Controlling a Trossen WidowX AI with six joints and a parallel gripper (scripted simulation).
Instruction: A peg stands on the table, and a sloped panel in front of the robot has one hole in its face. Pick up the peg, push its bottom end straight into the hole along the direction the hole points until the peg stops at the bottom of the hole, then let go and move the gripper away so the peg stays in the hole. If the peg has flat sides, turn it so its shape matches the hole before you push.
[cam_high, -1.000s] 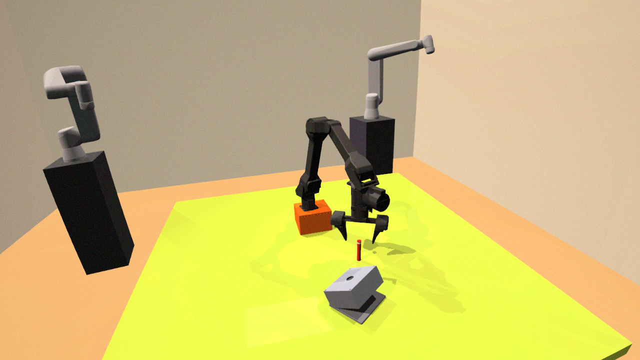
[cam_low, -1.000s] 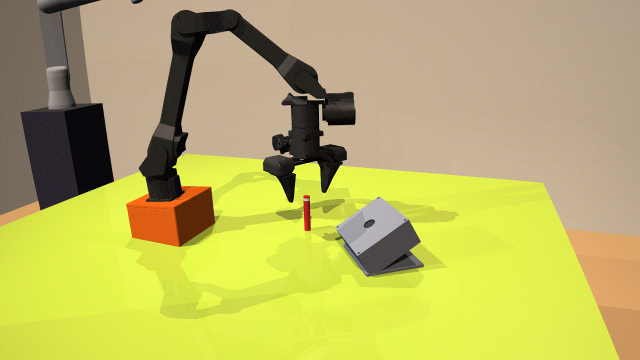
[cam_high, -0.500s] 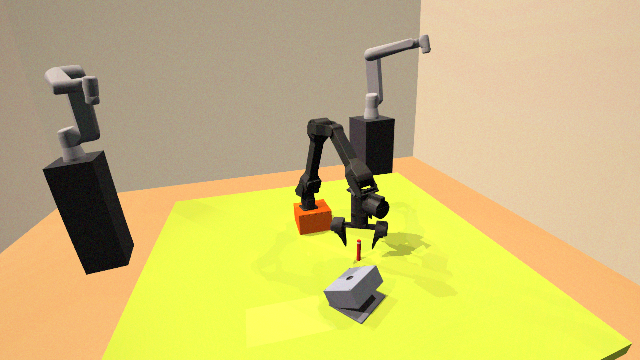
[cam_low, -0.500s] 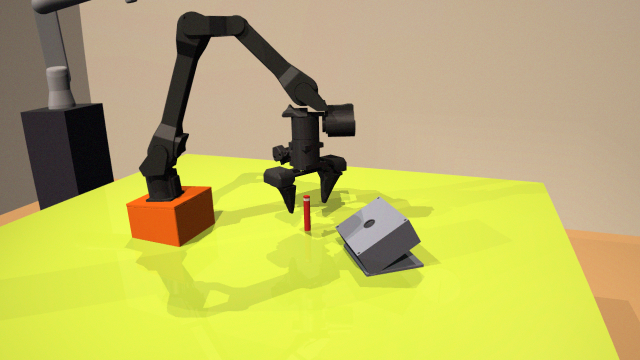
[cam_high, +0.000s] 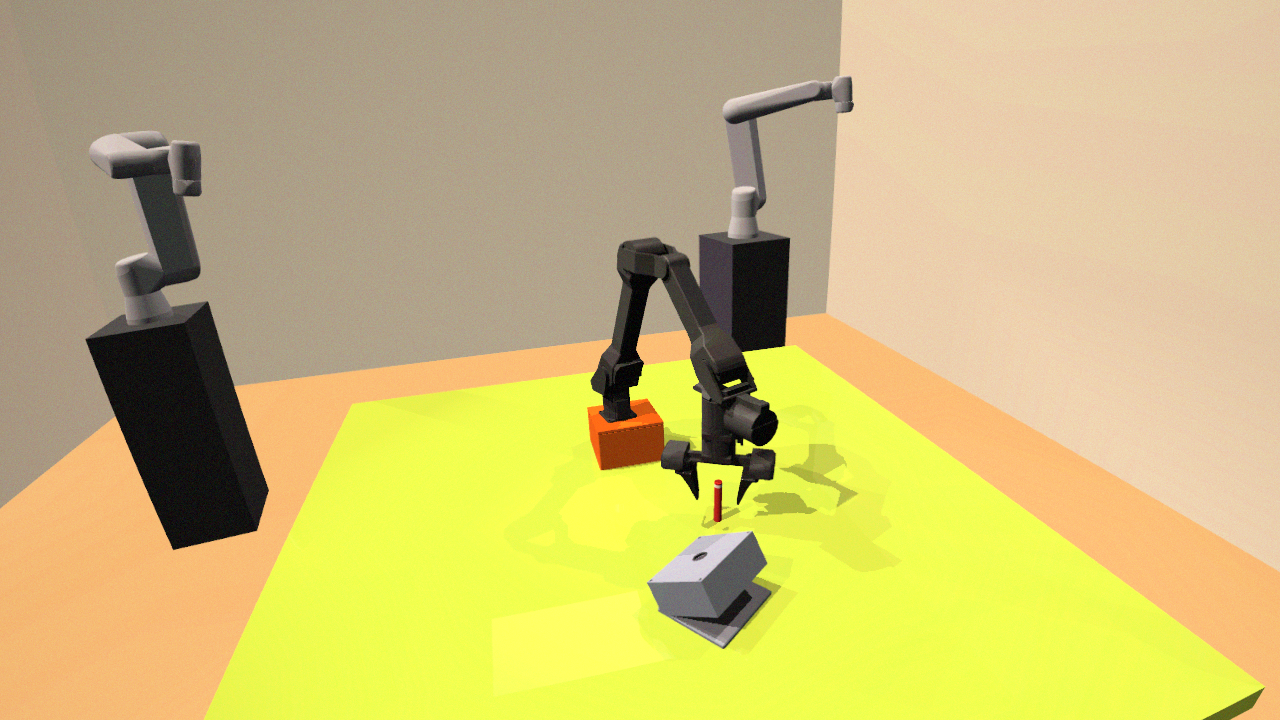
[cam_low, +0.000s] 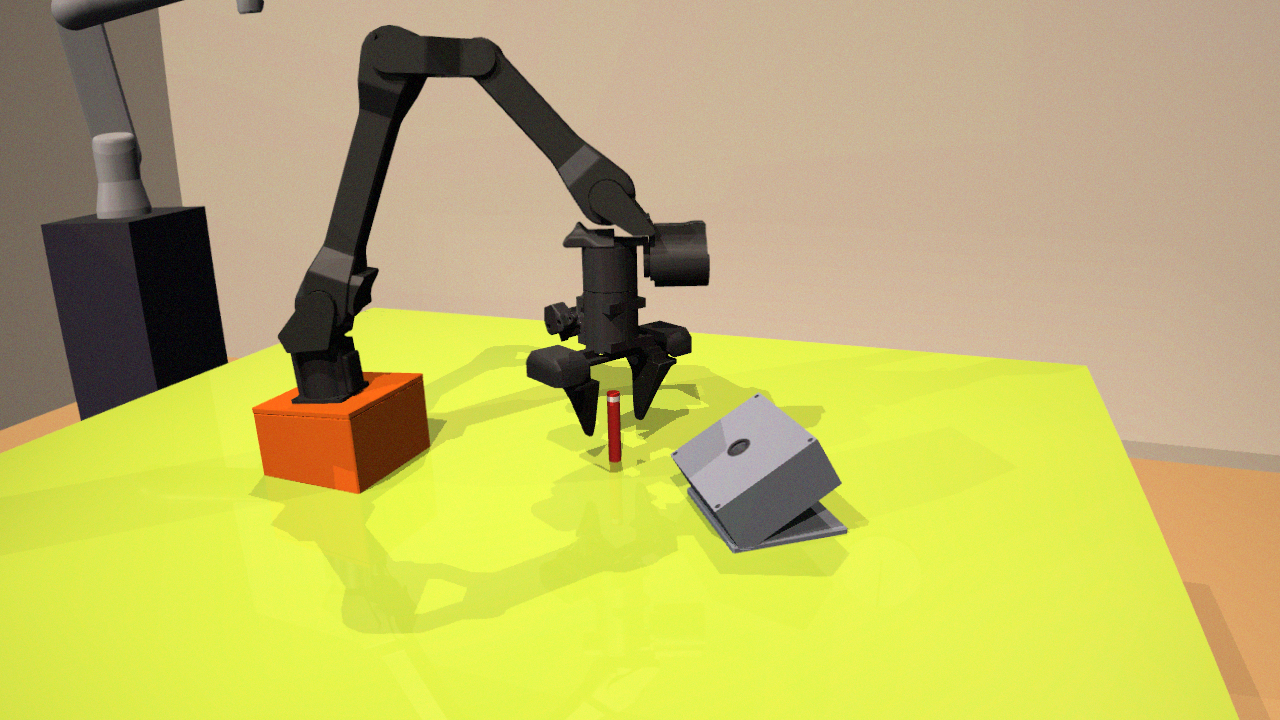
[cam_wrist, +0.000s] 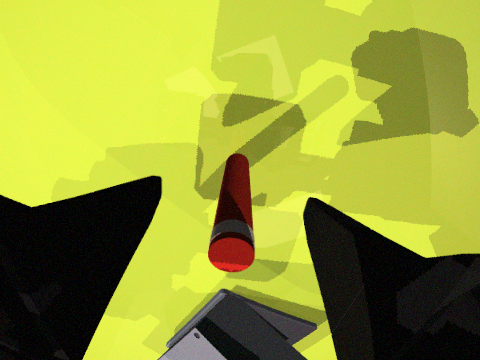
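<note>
Right now the grey sloped panel is 16 cm ahead of my gripper tip, 11 cm to the right of it and 1 cm above it. Round my gripper tip: red round peg 2 cm above.
</note>
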